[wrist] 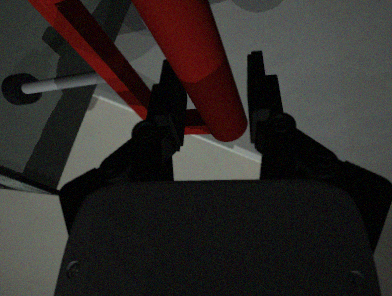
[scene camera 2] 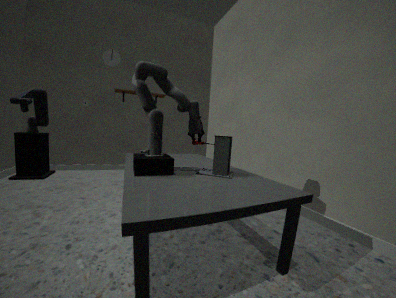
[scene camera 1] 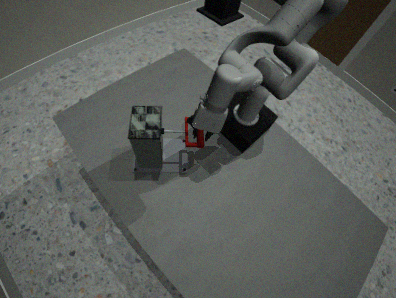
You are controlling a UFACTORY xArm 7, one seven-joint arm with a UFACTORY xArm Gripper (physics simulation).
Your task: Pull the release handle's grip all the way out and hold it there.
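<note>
The release handle is a red rectangular frame [scene camera 1: 187, 126] with a thick round grip [wrist: 205, 75] as its outer bar. A thin pale rod [scene camera 1: 173, 132] [wrist: 60, 83] joins it to the upright grey housing [scene camera 1: 146, 152] [scene camera 2: 222, 156], with a long stretch of rod showing between them. The handle [scene camera 2: 198, 143] hangs above the table, on the side of the housing towards the arm's base. My gripper [scene camera 1: 201, 134] [scene camera 2: 198, 140] [wrist: 214, 74] is shut on the grip, which passes slantwise between its two black fingers; its lower end shows near the finger bases.
The housing stands on the grey table [scene camera 1: 225, 215] [scene camera 2: 200, 192]. My arm's black base block [scene camera 1: 250, 132] [scene camera 2: 153, 165] stands beyond the handle. Another robot arm on a black pedestal [scene camera 2: 31, 155] stands on the floor away from the table. A pale wall [scene camera 2: 300, 100] rises at the right of scene camera 2.
</note>
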